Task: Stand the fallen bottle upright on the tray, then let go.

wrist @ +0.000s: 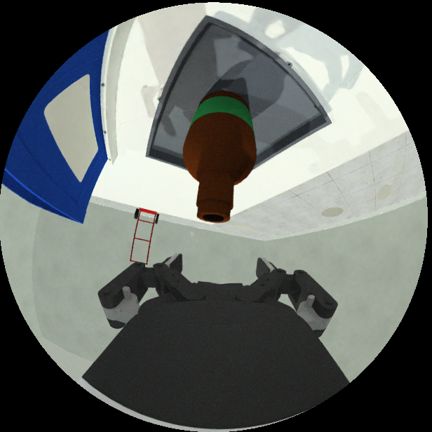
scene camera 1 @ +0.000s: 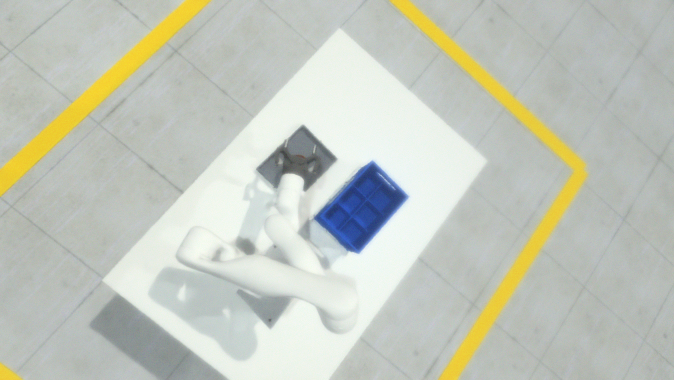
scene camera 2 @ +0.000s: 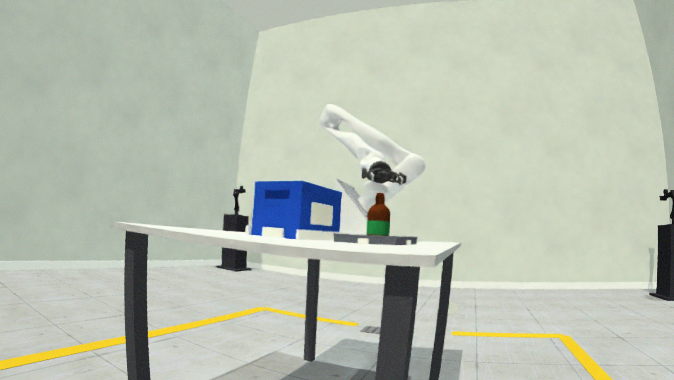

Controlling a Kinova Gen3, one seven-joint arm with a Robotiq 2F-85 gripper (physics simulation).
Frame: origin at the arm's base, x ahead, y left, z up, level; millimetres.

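Seen in the pictures: gripper, fingertip midpoint: (scene camera 1: 301, 142) (scene camera 2: 387, 180); arm's base at its link origin: (scene camera 2: 364, 206).
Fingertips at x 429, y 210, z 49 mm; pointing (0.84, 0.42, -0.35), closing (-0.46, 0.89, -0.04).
Observation:
Offsets run from my fingertips to a thing's top centre. Level surfaces: height alone.
The brown bottle with a green band {dx -44, dy -34, dz -36 mm} (scene camera 2: 379, 212) (wrist: 219, 145) stands upright on the grey tray {dx -29, dy -26, dz -171 mm} (scene camera 1: 303, 135) (scene camera 2: 350, 239) (wrist: 295, 112). In scene camera 1 a small part of the bottle shows past my gripper (scene camera 1: 300, 146) (scene camera 2: 383, 175) (wrist: 219, 266), which hides the rest. My gripper is open, with nothing between its fingers. It is above the bottle's neck and apart from it in scene camera 2. In the wrist view the bottle's mouth lies beyond the spread fingers.
A blue crate with compartments {dx -16, dy -309, dz -21 mm} (scene camera 1: 357, 247) (scene camera 2: 277, 215) (wrist: 30, 145) stands beside the tray on the white table {dz -197 mm} (scene camera 1: 350, 75) (scene camera 2: 425, 255). My arm reaches over the table from its base. A black pedestal (scene camera 2: 235, 250) stands behind the table, and a red hand truck (wrist: 147, 212) shows far off.

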